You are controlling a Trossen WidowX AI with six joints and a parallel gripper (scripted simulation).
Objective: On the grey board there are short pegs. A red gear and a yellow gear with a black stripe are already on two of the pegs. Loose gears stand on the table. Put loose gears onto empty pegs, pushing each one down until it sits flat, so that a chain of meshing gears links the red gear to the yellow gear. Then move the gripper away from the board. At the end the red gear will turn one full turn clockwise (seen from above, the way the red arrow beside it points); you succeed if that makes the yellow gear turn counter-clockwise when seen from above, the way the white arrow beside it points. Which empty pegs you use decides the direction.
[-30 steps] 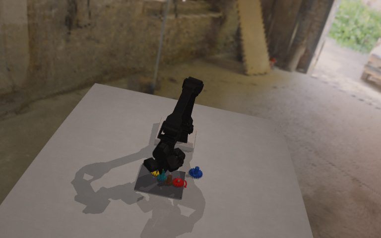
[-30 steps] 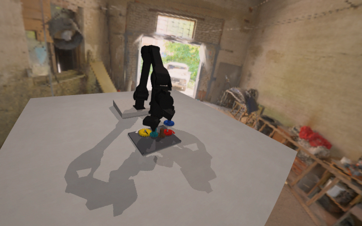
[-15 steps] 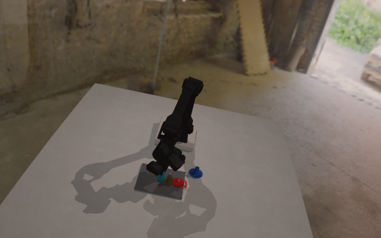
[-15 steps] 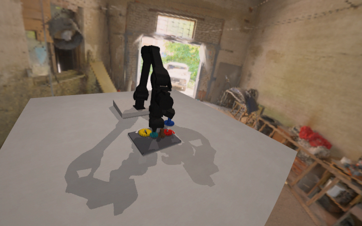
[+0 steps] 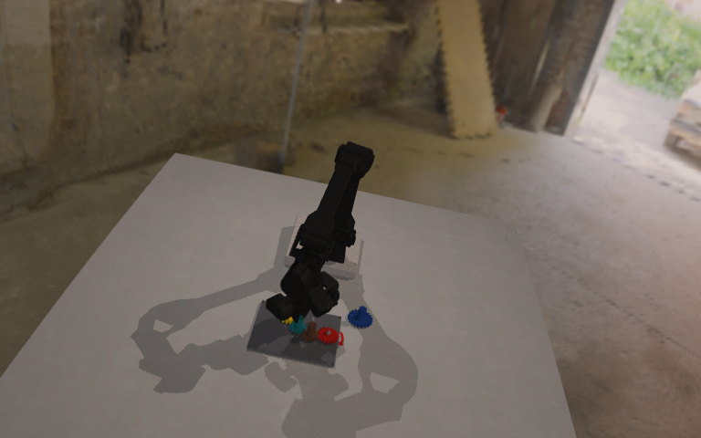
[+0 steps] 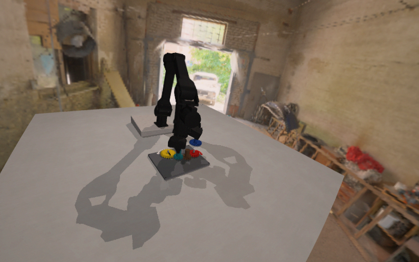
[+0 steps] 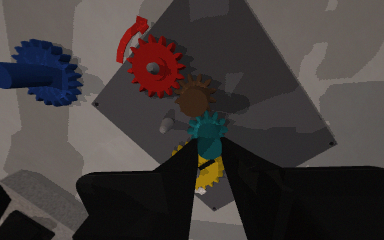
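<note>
Now: the teal gear 10 mm below my gripper tip. Also, from my gripper tip: red gear: 80 mm to the left, 20 mm below, 10 mm ahead; brown gear: 30 mm to the left, 20 mm ahead, 10 mm below; red arrow: 110 mm to the left, 30 mm below, 10 mm ahead.
</note>
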